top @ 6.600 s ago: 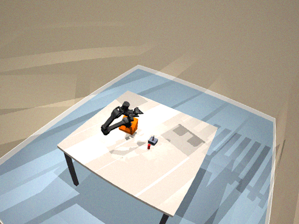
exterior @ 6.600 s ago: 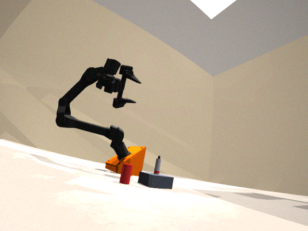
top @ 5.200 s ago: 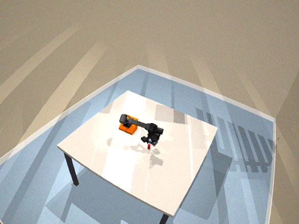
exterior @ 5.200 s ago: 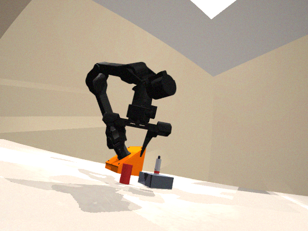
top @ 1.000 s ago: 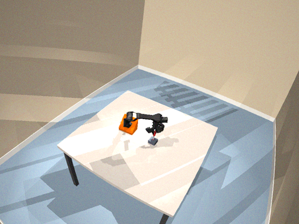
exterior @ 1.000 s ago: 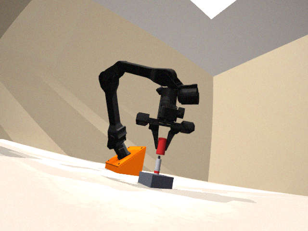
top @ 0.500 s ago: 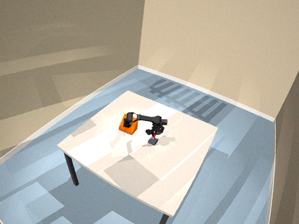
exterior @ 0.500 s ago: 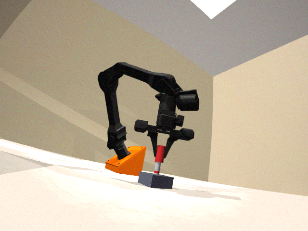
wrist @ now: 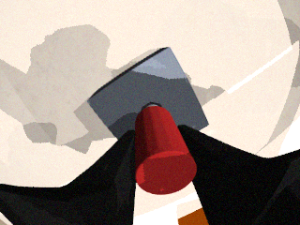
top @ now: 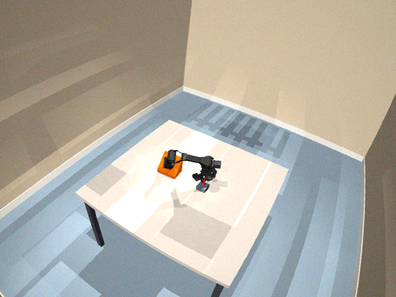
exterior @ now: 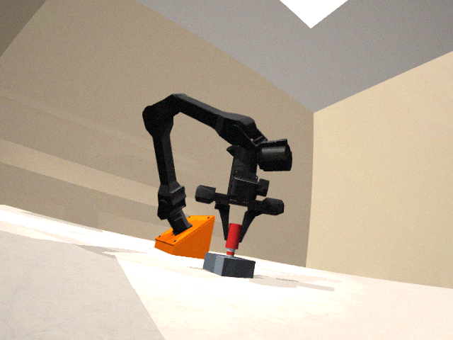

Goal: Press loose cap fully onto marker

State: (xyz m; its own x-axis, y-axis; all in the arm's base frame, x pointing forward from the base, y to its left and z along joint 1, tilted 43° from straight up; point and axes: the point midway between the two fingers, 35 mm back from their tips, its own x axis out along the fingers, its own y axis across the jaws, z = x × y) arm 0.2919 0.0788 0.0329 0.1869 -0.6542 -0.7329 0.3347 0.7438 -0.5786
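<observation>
My gripper tip is 10 mm below the red cap. From my gripper tip the other things lie so: grey holder block: 50 mm below.
</observation>
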